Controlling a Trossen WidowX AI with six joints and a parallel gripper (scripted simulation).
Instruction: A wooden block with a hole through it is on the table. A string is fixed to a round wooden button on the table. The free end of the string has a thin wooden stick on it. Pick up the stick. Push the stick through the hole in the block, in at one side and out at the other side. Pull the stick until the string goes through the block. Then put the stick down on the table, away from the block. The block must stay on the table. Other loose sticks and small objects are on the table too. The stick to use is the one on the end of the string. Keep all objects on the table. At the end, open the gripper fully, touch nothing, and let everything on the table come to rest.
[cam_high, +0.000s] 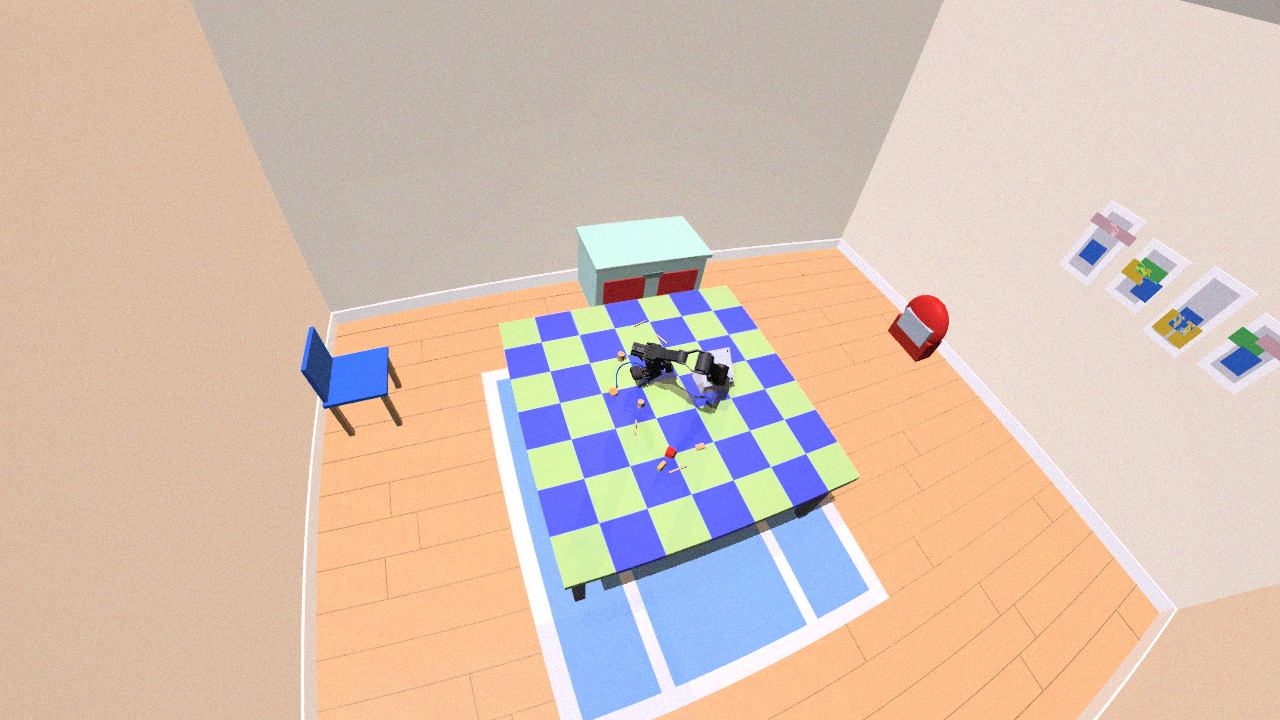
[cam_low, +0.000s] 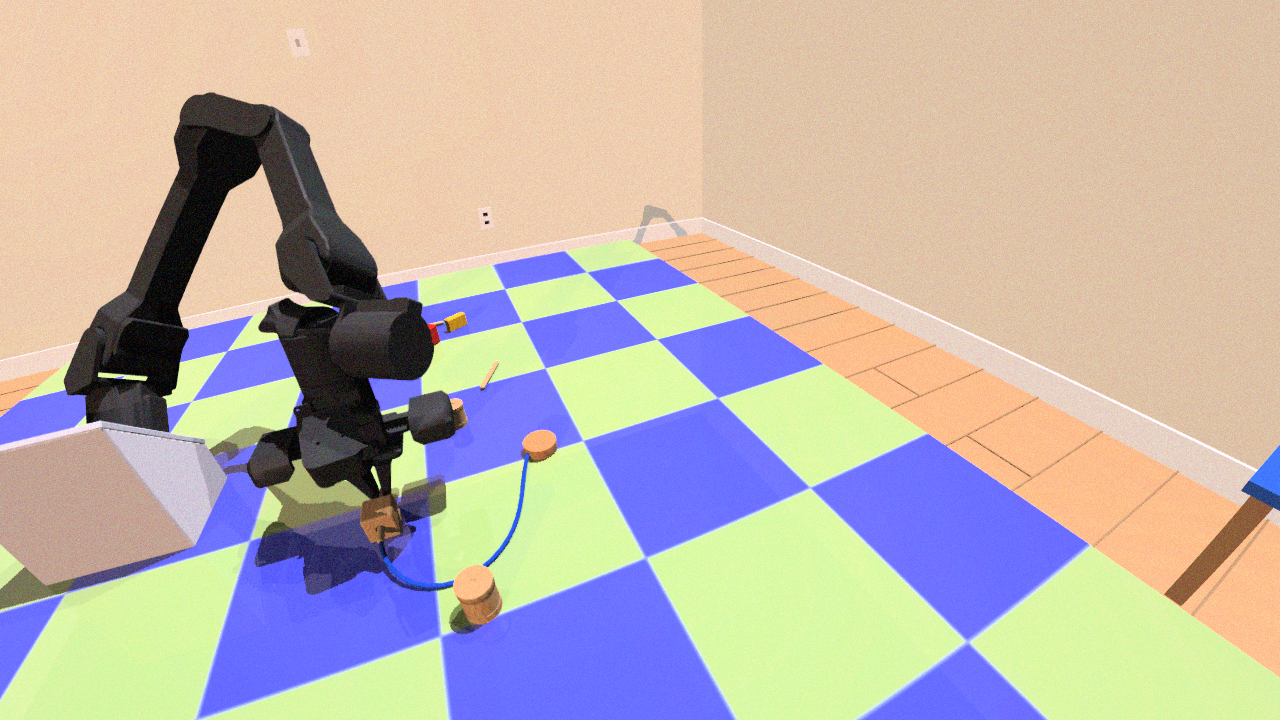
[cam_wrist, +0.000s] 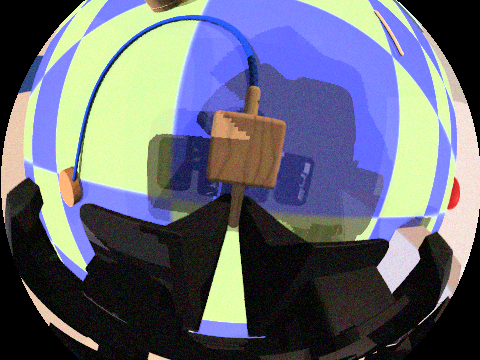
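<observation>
Now: the wooden block 30 mm to the right of my gripper tip and 10 mm above it. Round my gripper tip: wooden cylinder: 150 mm to the right, 100 mm ahead, 10 mm above; red block: 380 mm to the left, 20 mm ahead, 10 mm above; round wooden button: 170 mm ahead, 30 mm to the left.
</observation>
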